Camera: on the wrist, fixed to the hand. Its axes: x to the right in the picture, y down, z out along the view.
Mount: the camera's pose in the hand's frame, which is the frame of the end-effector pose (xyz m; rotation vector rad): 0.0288 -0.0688 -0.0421 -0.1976 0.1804 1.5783
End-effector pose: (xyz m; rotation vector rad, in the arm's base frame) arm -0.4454 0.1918 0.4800 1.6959 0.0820 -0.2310
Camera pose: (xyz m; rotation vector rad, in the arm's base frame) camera -0.4258 0.2407 0.4125 1.1555 -1.0283 1.0611
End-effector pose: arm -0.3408 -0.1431 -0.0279 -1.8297 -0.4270 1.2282
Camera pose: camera -0.2789 -0.1043 0.0168 2.1044 -1.1592 -1.7033
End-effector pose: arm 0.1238 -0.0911 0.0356 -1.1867 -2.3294 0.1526
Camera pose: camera 0.0809 -0.1160 0.1054 -2.6704 -0.7746 0.3140
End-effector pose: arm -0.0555 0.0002 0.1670 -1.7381 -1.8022 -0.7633
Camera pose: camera -0.1262 -0.0105 0.2142 -2.3462 0.0935 -0.3162
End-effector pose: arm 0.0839 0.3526 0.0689 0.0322 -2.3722 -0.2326
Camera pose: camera 0.0889 0.2757 0.1062 -1.6990 -1.5570 0.2981
